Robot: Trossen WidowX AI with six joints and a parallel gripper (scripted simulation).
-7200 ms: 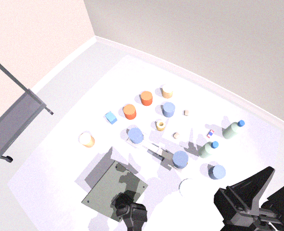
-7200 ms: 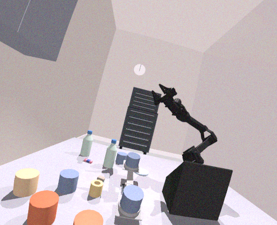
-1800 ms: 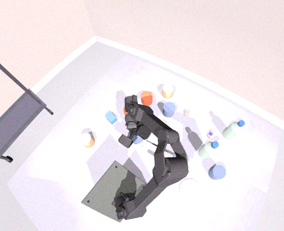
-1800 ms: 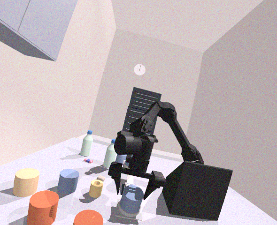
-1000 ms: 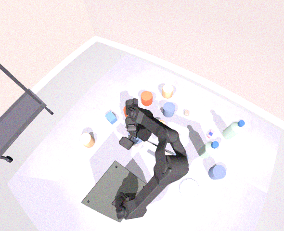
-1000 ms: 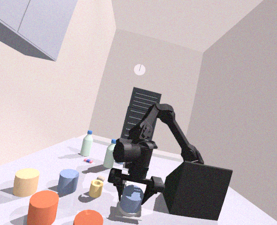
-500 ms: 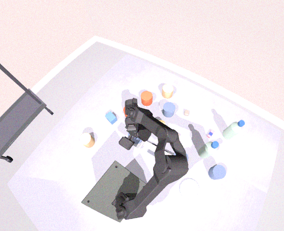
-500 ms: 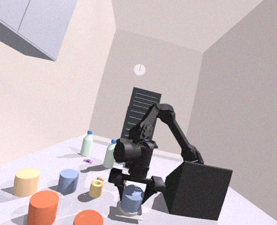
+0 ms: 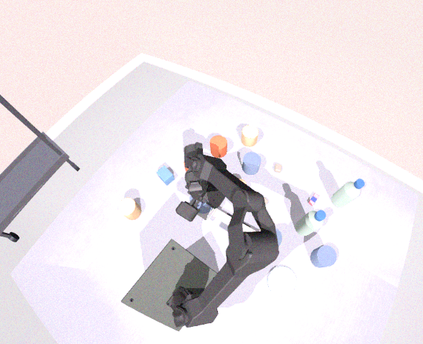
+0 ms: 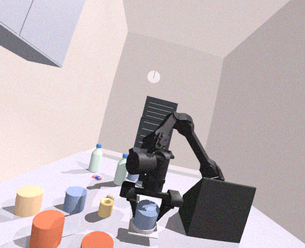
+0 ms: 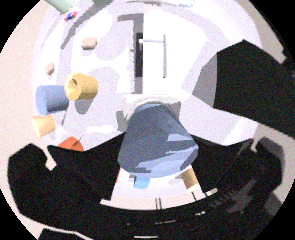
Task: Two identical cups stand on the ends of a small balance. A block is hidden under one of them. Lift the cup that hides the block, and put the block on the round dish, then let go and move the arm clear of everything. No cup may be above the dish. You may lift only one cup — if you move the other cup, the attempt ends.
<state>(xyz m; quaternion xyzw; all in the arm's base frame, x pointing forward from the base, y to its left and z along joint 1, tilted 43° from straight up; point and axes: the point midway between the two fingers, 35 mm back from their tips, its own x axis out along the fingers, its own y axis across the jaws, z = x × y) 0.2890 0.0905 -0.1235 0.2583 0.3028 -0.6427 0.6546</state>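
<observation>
The block lies 10 mm below my gripper tip. Round my gripper tip: small balance: 140 mm to the right, 20 mm below, 10 mm ahead; yellow ring: 140 mm ahead, 70 mm to the right, 40 mm below; round dish: 380 mm to the right, 60 mm below, 60 mm behind.
</observation>
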